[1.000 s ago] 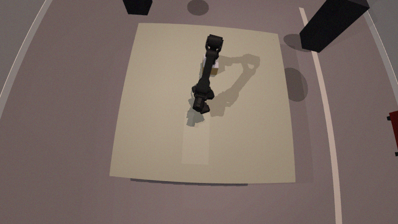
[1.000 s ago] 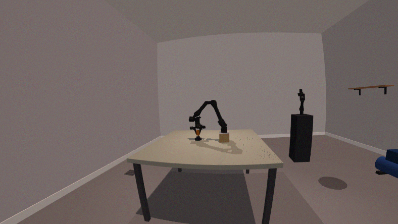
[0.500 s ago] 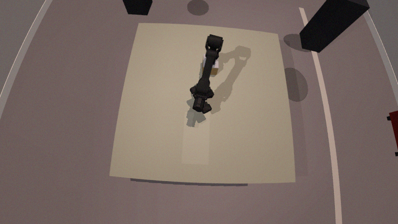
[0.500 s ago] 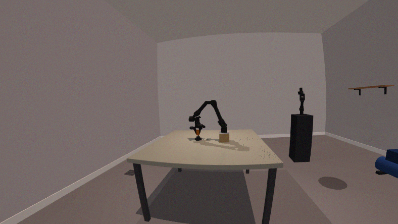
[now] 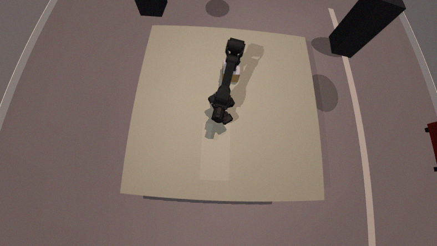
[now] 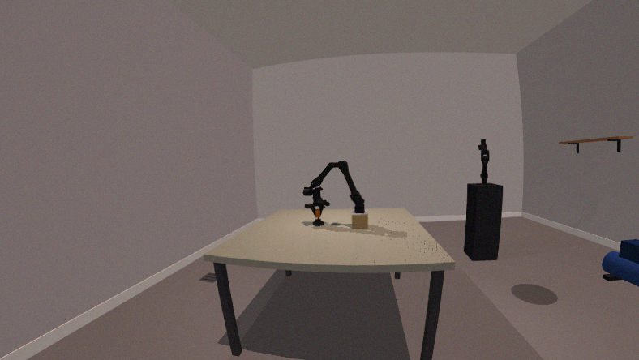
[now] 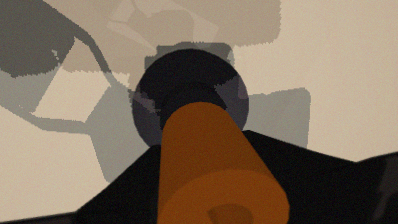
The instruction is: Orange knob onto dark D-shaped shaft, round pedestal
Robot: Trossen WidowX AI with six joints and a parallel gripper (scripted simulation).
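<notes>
My gripper tip is now 2 cm below the orange knob. The rest, counted from my gripper tip: round pedestal 4 cm below.
</notes>
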